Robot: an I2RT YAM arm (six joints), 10 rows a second.
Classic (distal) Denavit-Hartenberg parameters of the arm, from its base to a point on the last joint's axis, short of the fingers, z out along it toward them. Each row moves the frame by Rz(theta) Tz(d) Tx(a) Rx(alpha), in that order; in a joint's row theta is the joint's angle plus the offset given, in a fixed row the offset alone. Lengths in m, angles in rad.
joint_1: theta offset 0, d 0.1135, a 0.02, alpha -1.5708
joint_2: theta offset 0, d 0, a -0.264, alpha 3.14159
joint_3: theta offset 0.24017, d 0, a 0.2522, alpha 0
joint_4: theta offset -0.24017, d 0, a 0.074, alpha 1.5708
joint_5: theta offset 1.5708, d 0, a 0, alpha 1.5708
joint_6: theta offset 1.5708, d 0.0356, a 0, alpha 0
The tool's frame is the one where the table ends.
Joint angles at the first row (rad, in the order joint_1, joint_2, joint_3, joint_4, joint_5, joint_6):
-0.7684, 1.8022, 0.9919, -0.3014, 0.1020, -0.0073
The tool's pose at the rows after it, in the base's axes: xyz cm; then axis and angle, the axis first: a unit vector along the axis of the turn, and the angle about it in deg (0 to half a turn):
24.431 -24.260 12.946 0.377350 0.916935 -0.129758 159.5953
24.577 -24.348 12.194 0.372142 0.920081 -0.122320 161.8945
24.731 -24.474 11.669 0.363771 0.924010 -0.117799 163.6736
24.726 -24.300 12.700 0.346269 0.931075 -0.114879 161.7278
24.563 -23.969 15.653 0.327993 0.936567 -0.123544 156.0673
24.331 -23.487 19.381 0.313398 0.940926 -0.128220 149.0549
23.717 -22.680 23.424 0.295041 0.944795 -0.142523 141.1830
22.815 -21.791 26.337 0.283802 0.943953 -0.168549 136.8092
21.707 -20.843 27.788 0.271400 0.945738 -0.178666 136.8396
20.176 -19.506 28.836 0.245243 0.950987 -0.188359 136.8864
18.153 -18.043 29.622 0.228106 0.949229 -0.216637 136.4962
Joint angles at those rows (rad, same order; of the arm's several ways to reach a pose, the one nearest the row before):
-0.7712, 1.8339, 1.0078, -0.3159, 0.1031, -0.0129
-0.7701, 1.8661, 1.0240, -0.3423, 0.1035, -0.0217
-0.7695, 1.8920, 1.0406, -0.3643, 0.1045, -0.0382
-0.7686, 1.8573, 1.0369, -0.3652, 0.0790, -0.0719
-0.7685, 1.7615, 1.0293, -0.3558, 0.0447, -0.1058
-0.7685, 1.6535, 1.0394, -0.3599, -0.0074, -0.1232
-0.7690, 1.5344, 1.0476, -0.3524, -0.0548, -0.1426
-0.7686, 1.4410, 1.0524, -0.3604, -0.0542, -0.1608
-0.7710, 1.3754, 1.0533, -0.4190, -0.0496, -0.1902
-0.7759, 1.2912, 1.0291, -0.4718, -0.0585, -0.2452
-0.7882, 1.1830, 0.9785, -0.4964, -0.0420, -0.2970

